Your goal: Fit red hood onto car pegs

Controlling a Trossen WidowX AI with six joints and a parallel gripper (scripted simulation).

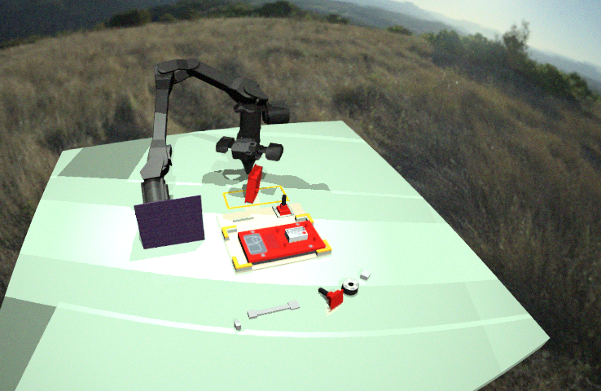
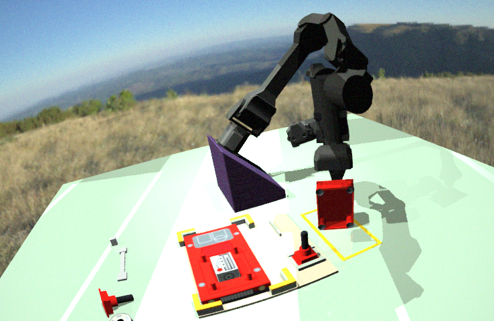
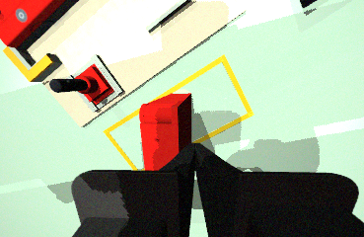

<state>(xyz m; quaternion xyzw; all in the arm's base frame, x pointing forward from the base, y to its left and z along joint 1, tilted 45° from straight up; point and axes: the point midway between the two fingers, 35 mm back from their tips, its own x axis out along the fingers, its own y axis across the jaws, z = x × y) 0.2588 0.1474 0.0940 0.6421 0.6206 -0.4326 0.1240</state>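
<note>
The red hood is 1 cm ahead of my gripper tip, 1 cm to the right of it and 3 cm below it. Also, from my gripper tip: grey engine block 9 cm ahead, 22 cm to the right, 5 cm below; then wheel 18 cm ahead, 40 cm to the right, 7 cm below; then beige jig 4 cm ahead, 20 cm to the right, 7 cm below.
</note>
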